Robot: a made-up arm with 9 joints. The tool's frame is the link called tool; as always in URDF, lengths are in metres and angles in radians.
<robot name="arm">
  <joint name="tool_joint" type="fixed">
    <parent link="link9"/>
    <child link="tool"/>
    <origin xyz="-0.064 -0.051 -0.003" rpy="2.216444 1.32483 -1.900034"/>
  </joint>
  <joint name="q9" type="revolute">
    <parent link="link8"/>
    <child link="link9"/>
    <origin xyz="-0.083 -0.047 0.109" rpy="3.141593 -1.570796 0"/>
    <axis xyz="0 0 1"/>
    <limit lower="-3" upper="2.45" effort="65" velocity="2.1"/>
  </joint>
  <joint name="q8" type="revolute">
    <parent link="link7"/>
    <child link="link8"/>
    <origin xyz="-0.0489 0.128 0.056" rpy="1.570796 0 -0.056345"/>
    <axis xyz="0 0 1"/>
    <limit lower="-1.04" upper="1.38" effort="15" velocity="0.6"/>
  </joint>
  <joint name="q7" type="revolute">
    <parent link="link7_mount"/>
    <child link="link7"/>
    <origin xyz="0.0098 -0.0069 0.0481" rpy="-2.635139 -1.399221 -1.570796"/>
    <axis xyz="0 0 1"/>
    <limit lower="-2.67" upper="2.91" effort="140" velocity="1"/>
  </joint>
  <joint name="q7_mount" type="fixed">
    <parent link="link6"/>
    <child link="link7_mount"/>
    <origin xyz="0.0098 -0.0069 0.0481"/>
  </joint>
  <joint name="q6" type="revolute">
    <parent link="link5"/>
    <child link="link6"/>
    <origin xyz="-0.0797 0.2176 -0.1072" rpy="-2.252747 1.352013 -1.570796"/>
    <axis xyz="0 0 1"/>
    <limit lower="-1.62" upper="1.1" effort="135" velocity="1"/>
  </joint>
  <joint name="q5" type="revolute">
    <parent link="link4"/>
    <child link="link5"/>
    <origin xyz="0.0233 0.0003 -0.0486" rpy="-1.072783 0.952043 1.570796"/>
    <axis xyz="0 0 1"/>
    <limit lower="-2.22" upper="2.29" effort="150" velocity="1.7"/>
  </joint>
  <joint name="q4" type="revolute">
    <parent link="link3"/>
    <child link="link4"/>
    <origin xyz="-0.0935 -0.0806 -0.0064" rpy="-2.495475 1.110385 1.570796"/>
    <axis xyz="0 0 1"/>
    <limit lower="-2.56" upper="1.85" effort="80" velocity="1.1"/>
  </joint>
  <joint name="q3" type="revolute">
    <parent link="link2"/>
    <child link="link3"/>
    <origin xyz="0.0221 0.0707 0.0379" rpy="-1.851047 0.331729 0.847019"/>
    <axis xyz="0 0 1"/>
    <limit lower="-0.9" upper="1.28" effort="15" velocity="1.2"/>
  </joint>
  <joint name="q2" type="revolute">
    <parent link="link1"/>
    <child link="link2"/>
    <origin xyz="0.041 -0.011 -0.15" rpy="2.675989 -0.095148 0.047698"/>
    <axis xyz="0 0 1"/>
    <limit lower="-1.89" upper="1.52" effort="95" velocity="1.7"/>
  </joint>
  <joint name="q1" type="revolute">
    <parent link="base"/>
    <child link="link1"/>
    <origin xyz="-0.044 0.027 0.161" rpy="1.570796 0 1.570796"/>
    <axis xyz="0 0 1"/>
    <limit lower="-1.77" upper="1.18" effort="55" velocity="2.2"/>
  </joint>
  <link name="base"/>
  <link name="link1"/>
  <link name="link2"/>
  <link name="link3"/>
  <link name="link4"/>
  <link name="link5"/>
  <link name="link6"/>
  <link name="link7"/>
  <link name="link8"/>
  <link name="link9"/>
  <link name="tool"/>
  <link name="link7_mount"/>
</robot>
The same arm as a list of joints. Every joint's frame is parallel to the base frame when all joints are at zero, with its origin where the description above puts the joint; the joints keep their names.
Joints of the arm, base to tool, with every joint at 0 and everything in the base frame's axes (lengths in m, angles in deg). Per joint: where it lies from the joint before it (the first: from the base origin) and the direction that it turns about. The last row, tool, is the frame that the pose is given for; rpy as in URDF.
q1: axis +x xyz -0.0440 0.0270 0.1610
q2: axis -0.889509 0.106201 -0.444404 xyz -0.1500 0.0410 -0.0110
q3: axis 0.412797 -0.803094 -0.429697 xyz 0.0000 0.0260 -0.0790
q4: axis -0.99189 -0.0001 -0.127099 xyz -0.1150 -0.0421 -0.0170
q5: axis -0.159103 -0.307906 -0.938019 xyz 0.0460 0.0160 0.0230
q6: axis 0.988417 -0.149303 0.0272 xyz 0.0550 -0.1860 0.1660
q7: axis +y xyz 0.0980 0.0070 0.0130
q8: axis +z xyz -0.0560 0.0560 -0.1250
q9: axis +x xyz -0.0830 -0.0470 0.1090
tool: xyz -0.0030 0.0510 -0.0640 rpy -124.67 4.52 166.64
Joint limits (deg, base to tool): -101.41..67.61 -108.29..87.09 -51.57..73.34 -146.68..106.00 -127.20..131.21 -92.82..63.03 -152.98..166.73 -59.59..79.07 -171.89..140.37

